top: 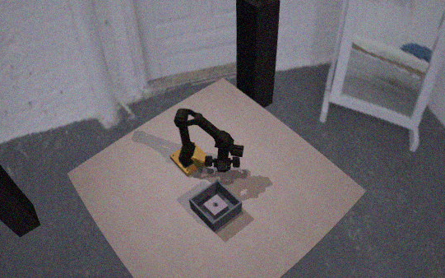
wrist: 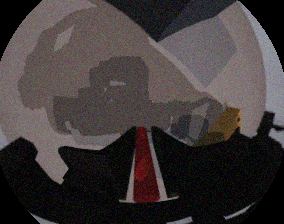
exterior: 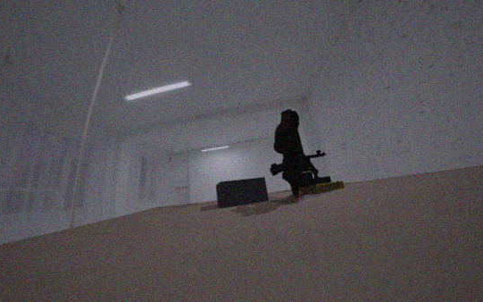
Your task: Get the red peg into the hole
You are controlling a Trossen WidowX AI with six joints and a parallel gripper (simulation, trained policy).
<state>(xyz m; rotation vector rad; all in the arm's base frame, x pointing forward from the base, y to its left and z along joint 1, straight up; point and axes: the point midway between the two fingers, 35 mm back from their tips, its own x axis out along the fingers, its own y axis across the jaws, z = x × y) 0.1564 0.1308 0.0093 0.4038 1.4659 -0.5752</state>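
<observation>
Now: gripper tip 180 mm short of the plate, 170 mm to the left of it and 40 mm below it. Round my gripper tip: red peg: 30 mm above, 10 mm to the left; box: 180 mm ahead, 170 mm to the right, 20 mm above.
</observation>
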